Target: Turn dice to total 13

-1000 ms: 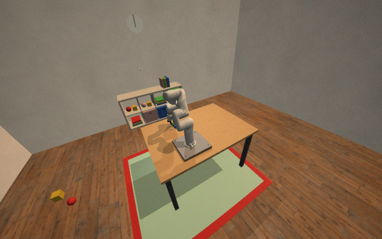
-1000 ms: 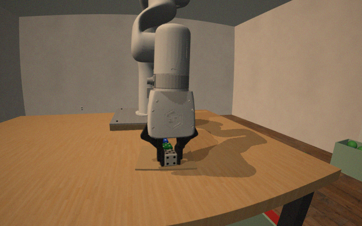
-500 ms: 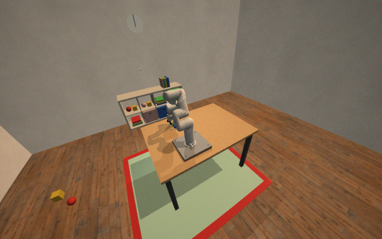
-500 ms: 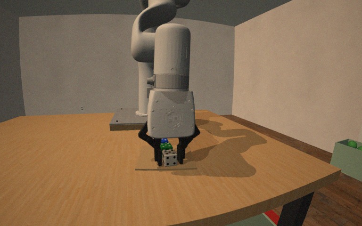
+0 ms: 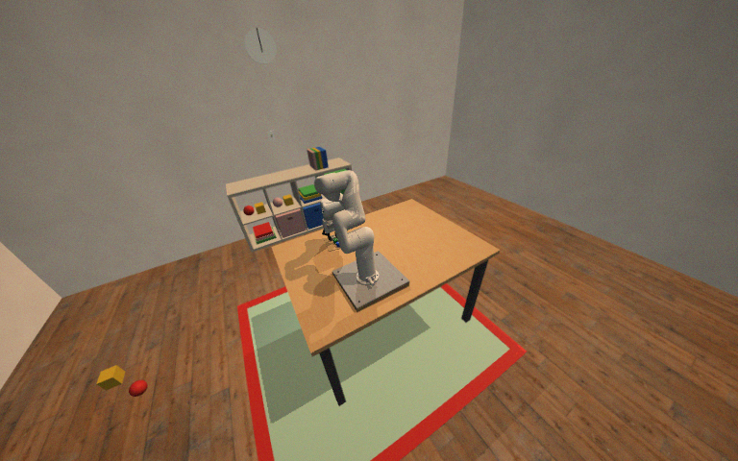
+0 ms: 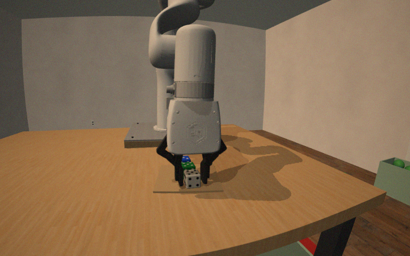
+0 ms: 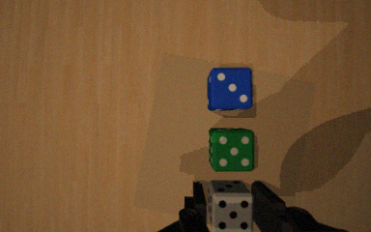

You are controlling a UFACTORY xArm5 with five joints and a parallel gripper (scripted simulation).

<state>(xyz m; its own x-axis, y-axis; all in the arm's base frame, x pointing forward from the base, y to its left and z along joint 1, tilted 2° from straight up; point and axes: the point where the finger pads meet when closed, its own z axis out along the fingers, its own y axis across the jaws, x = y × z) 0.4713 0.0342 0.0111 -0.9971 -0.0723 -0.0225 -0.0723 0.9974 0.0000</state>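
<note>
My hand is 1 cm above the white die. From my hand the other things lie so: green die (4 cm behind, 1 cm below); blue die (9 cm behind, 1 cm to the right, 1 cm below); tan mat (4 cm behind, 3 cm below).
</note>
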